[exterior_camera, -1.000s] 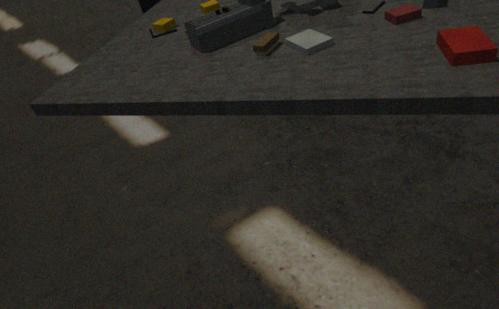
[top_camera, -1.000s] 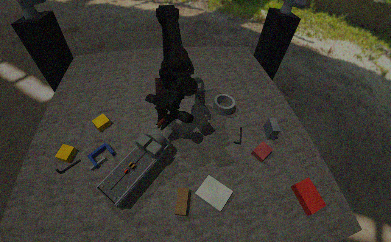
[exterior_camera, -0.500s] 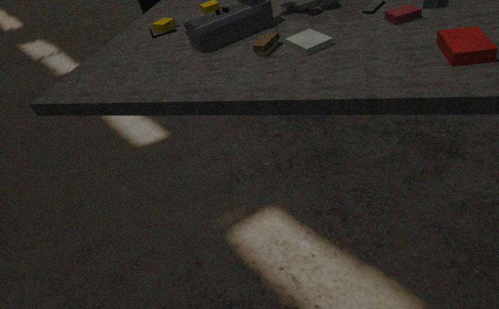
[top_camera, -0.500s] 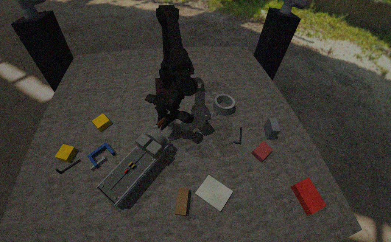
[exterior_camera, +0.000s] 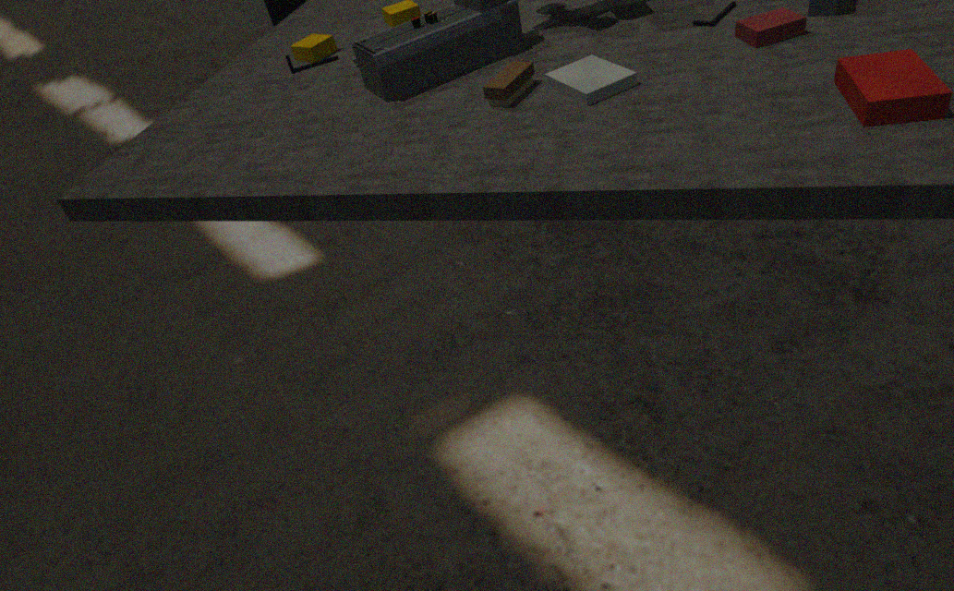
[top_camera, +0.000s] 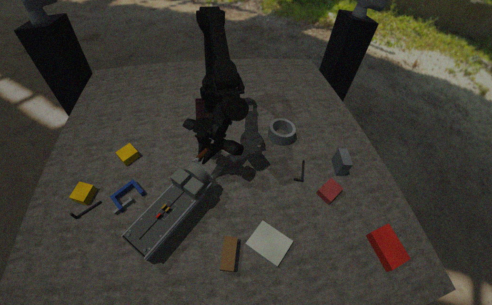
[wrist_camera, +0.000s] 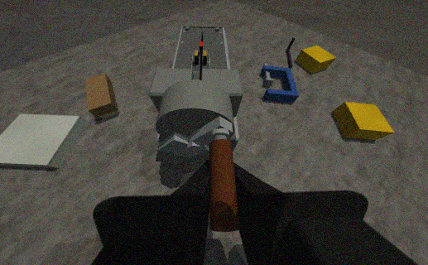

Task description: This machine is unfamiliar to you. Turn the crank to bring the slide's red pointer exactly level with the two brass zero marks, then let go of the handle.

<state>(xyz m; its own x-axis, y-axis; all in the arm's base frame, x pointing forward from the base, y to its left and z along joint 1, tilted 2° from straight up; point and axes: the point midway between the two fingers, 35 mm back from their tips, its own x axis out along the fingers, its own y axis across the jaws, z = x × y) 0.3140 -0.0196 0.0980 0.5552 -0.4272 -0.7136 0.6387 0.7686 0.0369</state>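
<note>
My gripper tip is 30 mm below the brown crank handle, 10 mm to the right of it and 10 mm past it. Also, from my gripper tip: white plate (230 mm ahead, 180 mm to the left, 70 mm below); red pointer (160 mm ahead, 110 mm to the right); brown block (250 mm ahead, 70 mm below, 60 mm to the left).
</note>
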